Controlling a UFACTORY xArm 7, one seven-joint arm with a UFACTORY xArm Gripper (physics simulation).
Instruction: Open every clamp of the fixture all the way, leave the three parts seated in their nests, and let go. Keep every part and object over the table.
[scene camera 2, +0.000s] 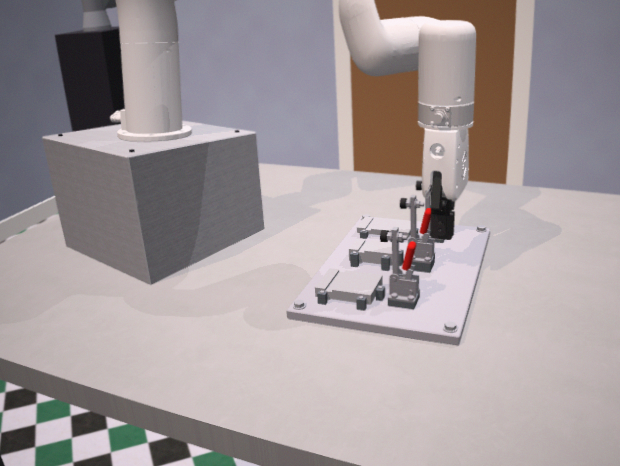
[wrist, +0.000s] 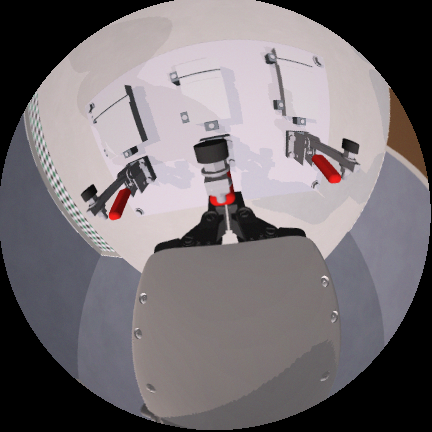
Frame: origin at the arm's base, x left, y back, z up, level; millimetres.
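Seen in the pictures: gripper, fingertip midpoint: (scene camera 2: 442, 236); arm's base, link origin: (scene camera 2: 155, 135).
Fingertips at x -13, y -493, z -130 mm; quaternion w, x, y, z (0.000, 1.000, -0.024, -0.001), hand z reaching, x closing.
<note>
Offsets run from my fingertips to a thing's middle. "pt": to the spot under its first point. Level surfaces: height alone.
The near clamp {pt dx -121, dy +29, dz -26 mm} (scene camera 2: 403, 288) (wrist: 142, 172) and far clamp {pt dx +99, dy +33, dz -31 mm} (wrist: 298, 146) have their arms raised off the parts. The middle clamp {pt dx -11, dy +25, dz -20 mm} (scene camera 2: 423, 250) (wrist: 217, 186) also has its arm upright; its red handle {pt dx -10, dy +23, dz +28 mm} (scene camera 2: 425, 220) (wrist: 222, 200) is at the fingertips. My gripper (scene camera 2: 442, 233) (wrist: 224, 192) is shut and empty, beside that handle; whether they touch is unclear. The near part {dx -111, dy +109, dz -39 mm} (scene camera 2: 353, 286) (wrist: 119, 122), middle part {dx -1, dy +104, dz -37 mm} (scene camera 2: 378, 253) (wrist: 206, 100) and far part {dx +109, dy +114, dz -42 mm} (scene camera 2: 385, 228) (wrist: 300, 90) lie flat in their nests. In the scene view, my gripper hides much of the far clamp.
The pale fixture plate (scene camera 2: 340, 319) (wrist: 250, 55) lies on the table {dz -68 mm} (scene camera 2: 240, 370), with bolts at its corners. The grey robot base block (scene camera 2: 200, 215) stands on the left. The near and far clamps' raised arms and black tips stand on either side of my gripper.
</note>
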